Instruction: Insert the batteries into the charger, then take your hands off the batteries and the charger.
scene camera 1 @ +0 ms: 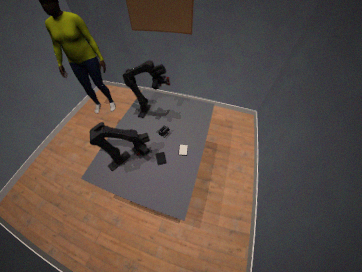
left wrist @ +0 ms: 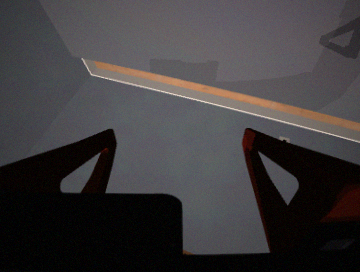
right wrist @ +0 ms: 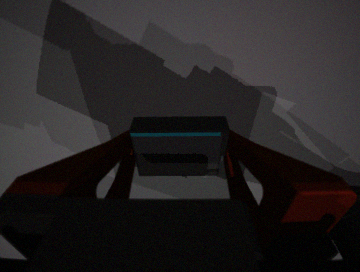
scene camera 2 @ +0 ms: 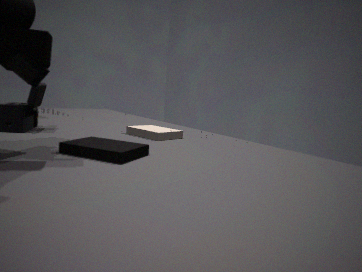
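Where they show: left gripper, between the fingertips: (scene camera 1: 165,85) (left wrist: 179,135); right gripper, between the fingertips: (scene camera 1: 141,152) (right wrist: 179,137); left arm's base, origin of its link: (scene camera 1: 144,111); right arm's base, origin of its link: (scene camera 1: 119,161) (right wrist: 351,207).
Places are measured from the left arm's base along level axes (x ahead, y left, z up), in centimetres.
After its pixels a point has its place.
A dark grey block with a cyan stripe (right wrist: 180,146) {x 19.1, y -46.6, z 1.4 cm}, which looks like a battery, is between the fingertips of my right gripper (right wrist: 179,137) {x 18.9, y -46.5, z 0.2 cm} (scene camera 1: 142,152) {x 18.9, y -46.5, z 0.2 cm} (scene camera 2: 36,95); both fingers touch its sides. I cannot tell whether it touches the table. A dark, slotted-looking object (scene camera 1: 163,131) {x 33.0, y -26.1, z 9.2 cm}, which may be the charger, stands beyond it and is too small to make out. In scene camera 2, a dark box (scene camera 2: 17,118) {x 29.4, y -25.4, z 2.6 cm} shows at the left edge under the gripper; I cannot tell which object it is. My left gripper (scene camera 1: 166,81) {x 23.1, y 10.1, z 29.8 cm} (left wrist: 179,135) {x 23.1, y 10.1, z 29.8 cm} is open and empty, high near the far table edge.
A flat black block (scene camera 1: 160,158) {x 37.5, y -47.8, z 1.5 cm} (scene camera 2: 104,150) {x 36.1, y -51.1, z 1.4 cm} and a white block (scene camera 1: 183,150) {x 53.7, y -35.1, z 1.5 cm} (scene camera 2: 154,132) {x 51.0, y -38.5, z 1.4 cm} lie on the grey table (scene camera 1: 150,192) {x 39.8, y -75.7, z 0.0 cm}. A person in a yellow top (scene camera 1: 74,37) stands at the upper left. The arms cast shadows around the right gripper.
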